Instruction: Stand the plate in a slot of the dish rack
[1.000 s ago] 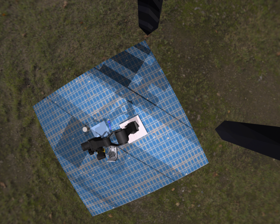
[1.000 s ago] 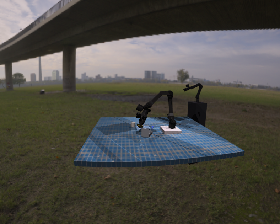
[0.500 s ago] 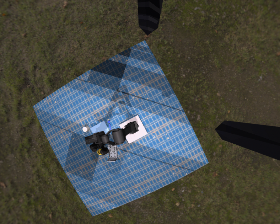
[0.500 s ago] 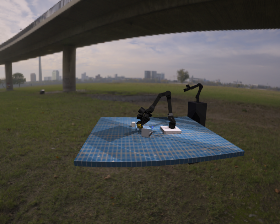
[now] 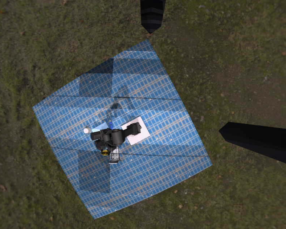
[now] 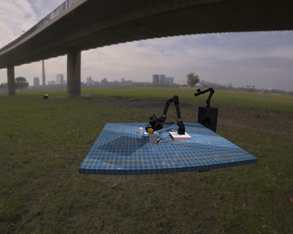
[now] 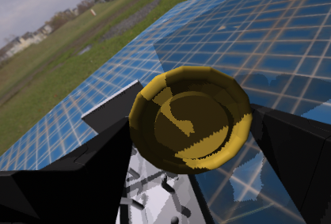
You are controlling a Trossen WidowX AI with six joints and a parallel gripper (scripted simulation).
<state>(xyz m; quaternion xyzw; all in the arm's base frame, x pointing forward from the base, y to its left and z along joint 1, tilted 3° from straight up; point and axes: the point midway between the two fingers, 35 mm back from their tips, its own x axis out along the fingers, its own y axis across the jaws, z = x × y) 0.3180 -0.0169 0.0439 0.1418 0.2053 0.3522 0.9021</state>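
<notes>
The dish rack is 50 mm to the left of my gripper tip, 50 mm below it and 40 mm behind it. Also, from my gripper tip: white cup (250 mm to the right, 50 mm below, 20 mm ahead); yellow plate (10 mm behind); blue spoon (170 mm behind, 150 mm to the right, 70 mm below).
</notes>
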